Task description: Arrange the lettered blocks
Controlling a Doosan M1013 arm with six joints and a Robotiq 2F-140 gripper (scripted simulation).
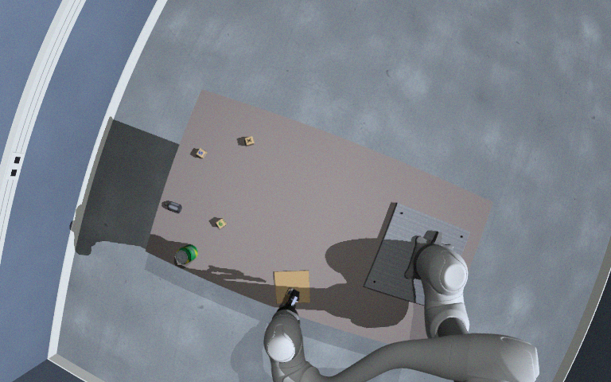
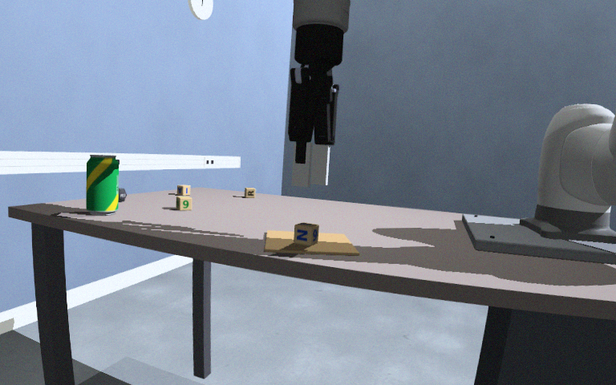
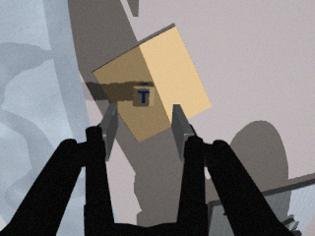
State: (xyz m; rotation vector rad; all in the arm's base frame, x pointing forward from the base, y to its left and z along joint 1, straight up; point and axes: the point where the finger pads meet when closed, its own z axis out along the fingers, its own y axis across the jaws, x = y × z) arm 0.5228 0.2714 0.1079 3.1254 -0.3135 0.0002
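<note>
Right now the wooden block is 11 cm below my hand. From my hand the other things lie so: yellow can: 45 cm ahead, 6 cm below, 3 cm to the right; tan mat: 12 cm below, 2 cm to the right; small dark object: 58 cm ahead, 19 cm to the right, 11 cm below.
</note>
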